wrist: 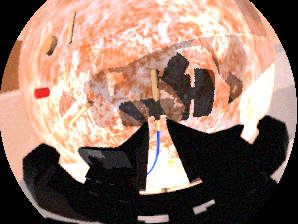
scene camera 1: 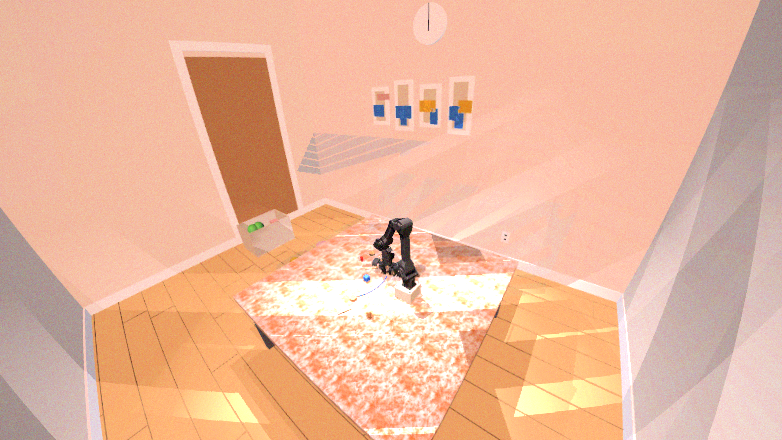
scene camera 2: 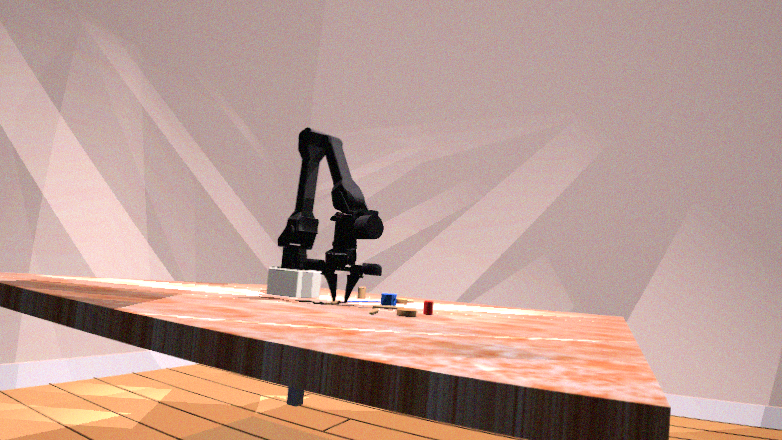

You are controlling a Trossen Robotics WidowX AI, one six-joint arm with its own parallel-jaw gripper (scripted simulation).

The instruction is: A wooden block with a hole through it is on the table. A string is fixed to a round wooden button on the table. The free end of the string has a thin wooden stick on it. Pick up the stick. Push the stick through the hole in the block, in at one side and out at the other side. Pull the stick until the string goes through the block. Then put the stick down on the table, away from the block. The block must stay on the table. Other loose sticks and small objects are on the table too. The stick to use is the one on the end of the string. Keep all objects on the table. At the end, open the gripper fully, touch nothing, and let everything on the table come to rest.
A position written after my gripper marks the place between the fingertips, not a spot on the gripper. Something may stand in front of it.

Note:
I see my gripper (scene camera 2: 339,302).
My gripper also shows in the wrist view (wrist: 157,123).

